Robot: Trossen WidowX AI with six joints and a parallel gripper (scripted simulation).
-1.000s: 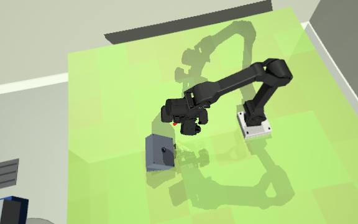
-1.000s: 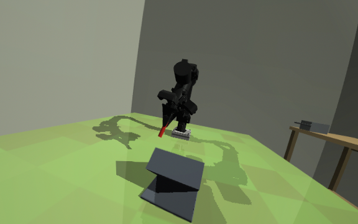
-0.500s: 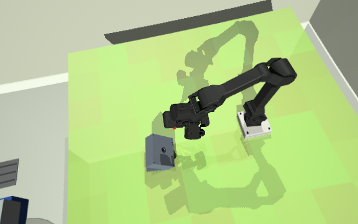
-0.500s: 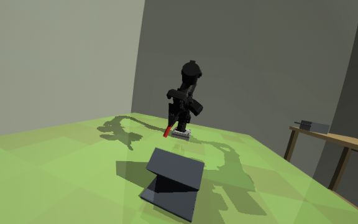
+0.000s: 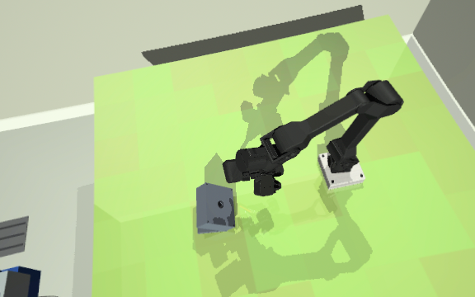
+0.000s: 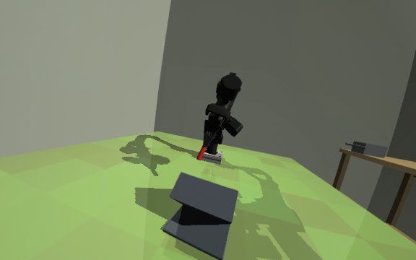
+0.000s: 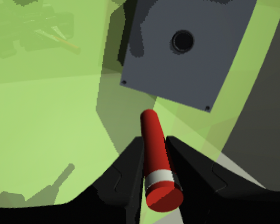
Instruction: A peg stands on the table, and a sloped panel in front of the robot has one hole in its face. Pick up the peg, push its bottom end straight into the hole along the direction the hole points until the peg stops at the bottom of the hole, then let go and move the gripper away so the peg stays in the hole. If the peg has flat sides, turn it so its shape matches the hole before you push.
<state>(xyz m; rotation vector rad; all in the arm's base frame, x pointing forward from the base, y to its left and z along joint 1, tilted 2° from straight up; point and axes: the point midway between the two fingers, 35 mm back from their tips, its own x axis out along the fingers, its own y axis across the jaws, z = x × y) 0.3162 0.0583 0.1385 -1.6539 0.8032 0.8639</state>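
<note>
My gripper tip is 90 mm short of the grey sloped panel, 90 mm above it and 50 mm to the right of it. From my gripper tip the other things lie so: red round peg (10 mm behind, 10 mm above).
</note>
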